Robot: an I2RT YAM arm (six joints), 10 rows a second.
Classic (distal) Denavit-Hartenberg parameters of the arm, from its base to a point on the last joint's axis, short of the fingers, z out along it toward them. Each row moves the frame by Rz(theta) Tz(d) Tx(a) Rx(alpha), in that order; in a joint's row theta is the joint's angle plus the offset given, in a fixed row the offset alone. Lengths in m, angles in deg.
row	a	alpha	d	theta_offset
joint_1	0.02	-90	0.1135	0
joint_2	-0.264	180	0	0
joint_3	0.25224	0	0	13.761
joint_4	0.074	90	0	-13.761
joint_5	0	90	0	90
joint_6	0	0	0.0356	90
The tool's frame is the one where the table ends.
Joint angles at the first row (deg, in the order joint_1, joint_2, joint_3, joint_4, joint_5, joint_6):
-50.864 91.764 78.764 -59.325 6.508 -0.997
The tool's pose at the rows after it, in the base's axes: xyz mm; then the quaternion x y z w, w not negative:
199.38 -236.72 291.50 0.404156 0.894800 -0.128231 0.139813
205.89 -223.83 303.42 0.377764 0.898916 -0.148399 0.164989
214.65 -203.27 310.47 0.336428 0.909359 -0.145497 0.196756
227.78 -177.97 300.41 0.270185 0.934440 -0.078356 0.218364
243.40 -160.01 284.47 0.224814 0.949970 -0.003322 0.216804
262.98 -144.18 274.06 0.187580 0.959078 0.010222 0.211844
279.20 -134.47 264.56 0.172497 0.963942 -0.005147 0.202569
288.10 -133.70 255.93 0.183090 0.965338 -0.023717 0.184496
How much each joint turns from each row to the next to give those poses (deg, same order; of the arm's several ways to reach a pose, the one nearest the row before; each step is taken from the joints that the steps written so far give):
1.716 -2.051 0.861 0.343 -0.010 -0.738
2.668 -2.355 -0.196 1.414 1.305 -0.853
3.840 -2.875 -1.623 1.843 -1.144 -1.084
4.513 -1.357 -3.296 1.152 -7.679 -1.958
3.785 1.495 -1.798 0.168 -7.365 -0.322
4.576 2.126 -0.291 1.704 -0.339 0.095
3.383 2.323 0.171 1.866 2.913 0.932
1.197 2.305 0.609 0.299 3.214 1.706

